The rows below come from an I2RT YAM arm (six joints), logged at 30 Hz.
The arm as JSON. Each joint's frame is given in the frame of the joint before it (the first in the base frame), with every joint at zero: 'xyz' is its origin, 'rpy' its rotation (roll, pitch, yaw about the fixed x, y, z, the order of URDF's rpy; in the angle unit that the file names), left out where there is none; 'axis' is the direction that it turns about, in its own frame. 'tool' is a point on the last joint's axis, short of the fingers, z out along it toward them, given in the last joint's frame.
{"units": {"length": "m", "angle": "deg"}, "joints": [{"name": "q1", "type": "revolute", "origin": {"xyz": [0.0, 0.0, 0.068]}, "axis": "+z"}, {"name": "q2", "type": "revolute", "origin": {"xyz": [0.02, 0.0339, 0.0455], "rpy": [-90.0, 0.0, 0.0]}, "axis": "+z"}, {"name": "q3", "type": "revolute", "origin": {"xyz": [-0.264, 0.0, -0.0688], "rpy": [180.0, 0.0, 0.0]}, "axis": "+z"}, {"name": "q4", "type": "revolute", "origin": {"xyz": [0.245, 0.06, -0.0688]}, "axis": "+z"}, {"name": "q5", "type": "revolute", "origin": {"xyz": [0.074, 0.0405, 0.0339], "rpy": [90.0, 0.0, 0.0]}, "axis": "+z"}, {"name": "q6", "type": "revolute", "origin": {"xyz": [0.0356, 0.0, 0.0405], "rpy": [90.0, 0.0, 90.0]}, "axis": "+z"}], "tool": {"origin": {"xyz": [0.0, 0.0, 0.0], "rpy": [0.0, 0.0, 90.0]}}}
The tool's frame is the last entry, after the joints.
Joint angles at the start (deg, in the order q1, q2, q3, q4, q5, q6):
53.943 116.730 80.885 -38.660 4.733 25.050
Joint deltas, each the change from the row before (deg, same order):
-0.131 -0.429 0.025 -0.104 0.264 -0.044
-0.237 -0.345 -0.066 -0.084 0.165 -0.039
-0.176 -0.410 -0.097 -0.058 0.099 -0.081
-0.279 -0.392 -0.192 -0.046 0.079 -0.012
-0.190 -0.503 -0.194 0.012 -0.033 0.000
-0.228 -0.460 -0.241 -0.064 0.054 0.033
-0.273 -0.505 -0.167 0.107 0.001 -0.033
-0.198 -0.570 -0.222 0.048 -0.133 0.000
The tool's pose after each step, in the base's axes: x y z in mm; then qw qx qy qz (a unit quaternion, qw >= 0). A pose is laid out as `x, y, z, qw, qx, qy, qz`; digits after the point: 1 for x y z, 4 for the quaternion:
239.5, 322.1, 151.9, 0.1338, -0.2403, 0.9599, 0.0541
240.5, 320.5, 153.8, 0.1361, -0.2383, 0.9601, 0.0537
241.1, 319.2, 156.1, 0.1385, -0.2372, 0.9600, 0.0541
242.1, 317.1, 157.8, 0.1401, -0.2348, 0.9604, 0.0541
242.5, 315.5, 160.2, 0.1421, -0.2330, 0.9604, 0.0558
243.0, 313.5, 162.1, 0.1435, -0.2306, 0.9608, 0.0561
244.0, 311.7, 164.7, 0.1467, -0.2283, 0.9607, 0.0581
244.3, 310.0, 167.4, 0.1487, -0.2265, 0.9607, 0.0609

